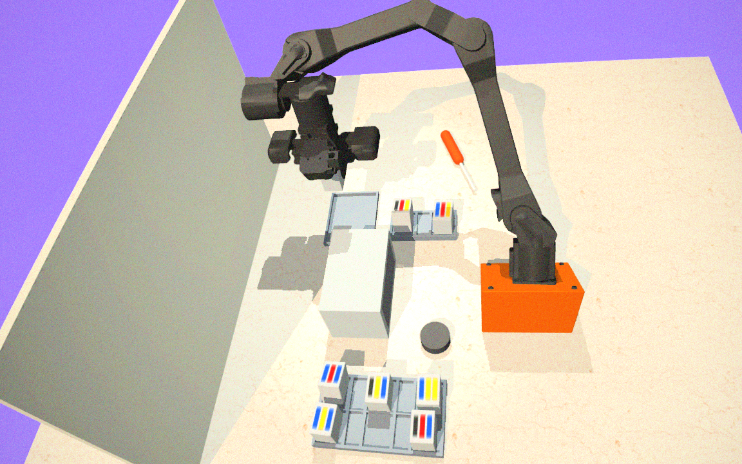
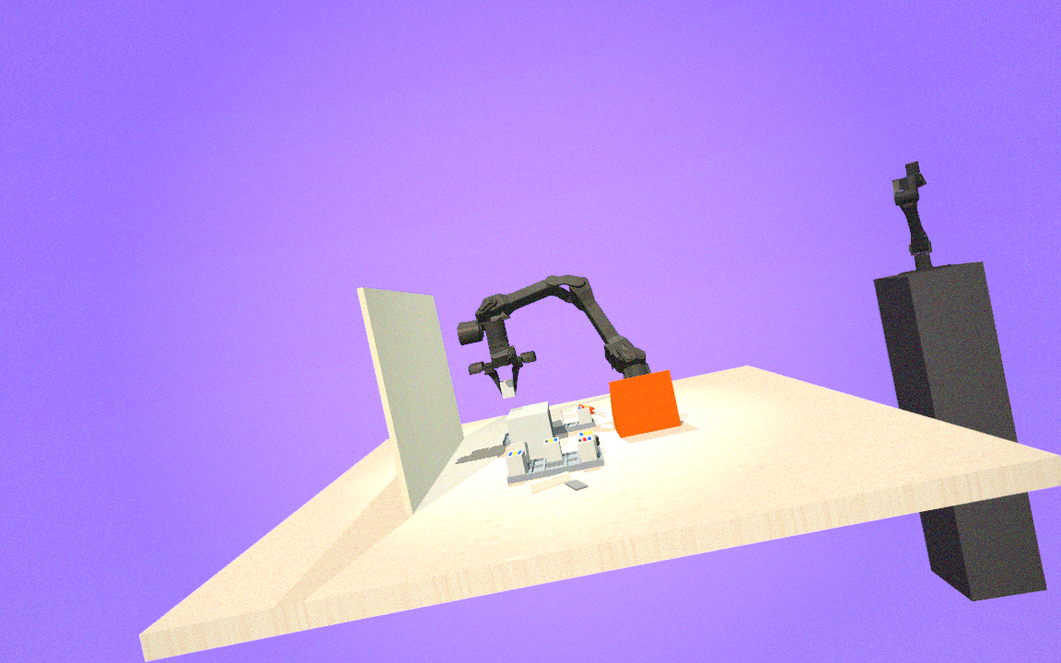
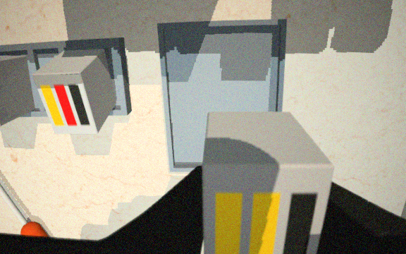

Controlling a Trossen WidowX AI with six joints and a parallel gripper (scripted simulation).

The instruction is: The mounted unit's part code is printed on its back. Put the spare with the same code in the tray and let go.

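Right now my gripper tip is 130 mm above the tray and 10 mm past it. Round my gripper tip: grey wall panel: 180 mm to the left, 180 mm ahead, 100 mm above; mounted unit: 180 mm to the left, 80 mm below, 60 mm behind; small rack: 150 mm behind, 120 mm below, 10 mm to the left.
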